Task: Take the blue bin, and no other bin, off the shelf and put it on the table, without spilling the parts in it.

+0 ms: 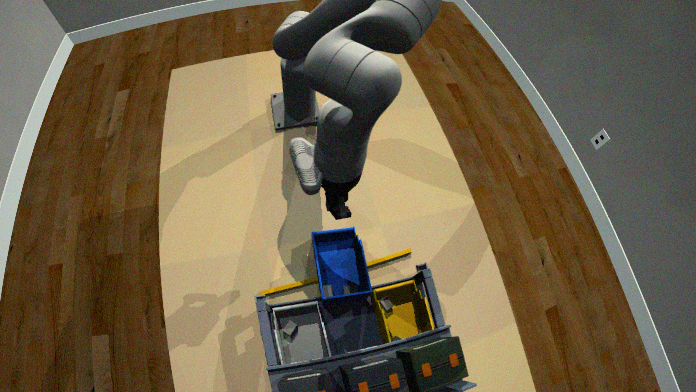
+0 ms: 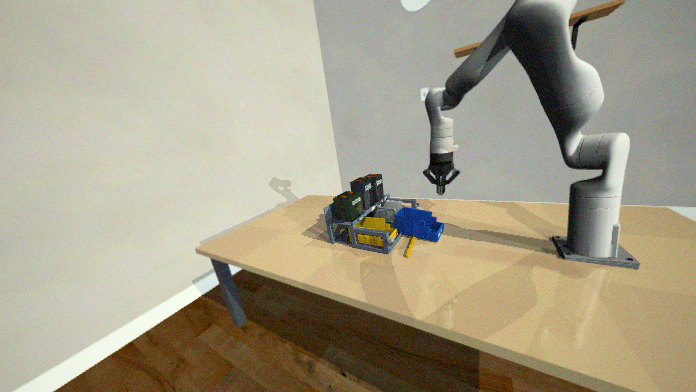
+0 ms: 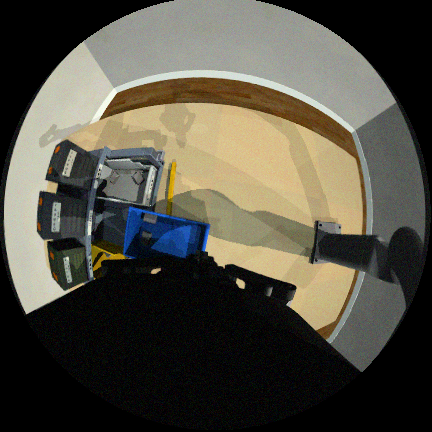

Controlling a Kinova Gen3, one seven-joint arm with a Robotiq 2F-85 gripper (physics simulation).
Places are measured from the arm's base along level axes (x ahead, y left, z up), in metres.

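Pixels of known places: gripper, fingertip midpoint: [image 1: 331,207] [image 2: 440,194] [image 3: 200,258]; arm's base, origin of the base link: [image 1: 299,107] [image 2: 589,249] [image 3: 327,246].
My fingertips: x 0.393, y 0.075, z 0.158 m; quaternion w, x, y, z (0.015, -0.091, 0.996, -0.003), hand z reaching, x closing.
Ahead of a thing's pixels: the offset from my fingertips to its top centre. "spot": to the spot under its first point. Level surfaces: height alone.
The blue bin @(dx +0.081, dy +0.021, dz -0.075 m) [image 1: 340,264] [image 2: 420,227] [image 3: 169,239] sits upright in front of the shelf's middle bay. Its back end is at the shelf's front edge and it lies across a yellow bar @(dx +0.095, dy +0.020, dz -0.161 m) [image 1: 389,257] [image 2: 409,246] [image 3: 172,181]. Two small grey parts @(spot: dx +0.140, dy -0.005, dz -0.135 m) [image 1: 328,290] @(spot: dx +0.141, dy +0.040, dz -0.135 m) [image 3: 144,236] lie inside it at the shelf end. My gripper [image 1: 340,211] [image 2: 440,191] is shut and empty. It hangs well above the table @(dz -0.171 m) [image 1: 210,155] [image 2: 463,280], just past the bin's outer end and apart from it.
The grey shelf [image 1: 262,311] [image 2: 328,225] [image 3: 158,155] holds a grey bin @(dx +0.256, dy -0.065, dz -0.090 m) [image 1: 276,330] on one side and a yellow bin [image 1: 405,319] [image 2: 374,229] on the other. Dark cases @(dx +0.315, dy +0.173, dz +0.026 m) [image 1: 432,362] [image 2: 348,206] [image 3: 68,163] stand on its upper level. The arm's base [image 1: 286,117] is bolted to the table.
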